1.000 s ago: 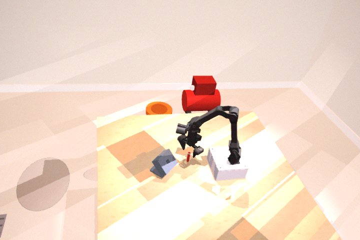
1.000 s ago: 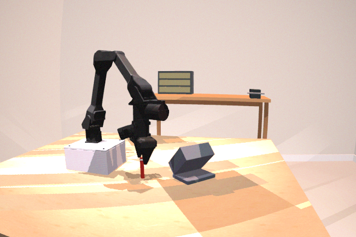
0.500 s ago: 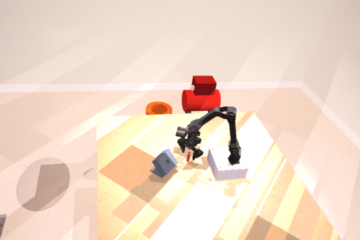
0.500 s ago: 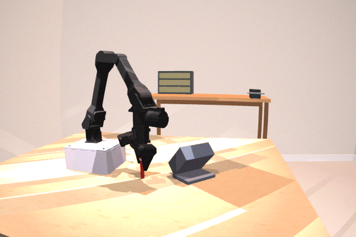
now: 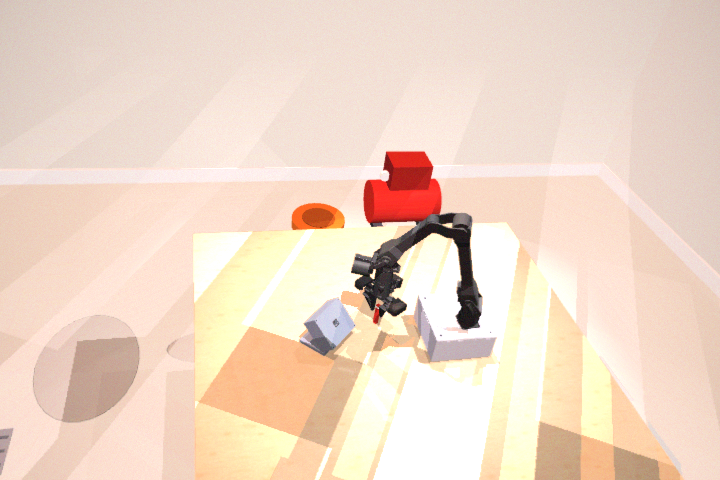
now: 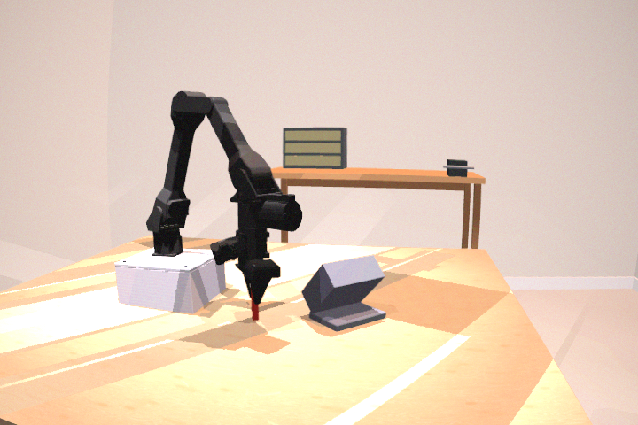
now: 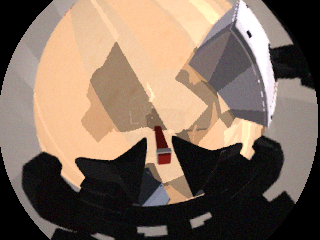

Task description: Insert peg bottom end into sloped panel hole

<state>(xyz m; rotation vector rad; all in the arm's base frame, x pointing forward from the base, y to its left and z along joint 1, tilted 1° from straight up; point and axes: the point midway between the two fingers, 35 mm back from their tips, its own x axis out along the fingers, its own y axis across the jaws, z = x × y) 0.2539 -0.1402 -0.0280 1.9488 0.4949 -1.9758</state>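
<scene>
The grey sloped panel is 18 cm ahead of my gripper tip, 5 cm to the left of it and 3 cm above it. Also, from my gripper tip: red peg: 2 cm above.
</scene>
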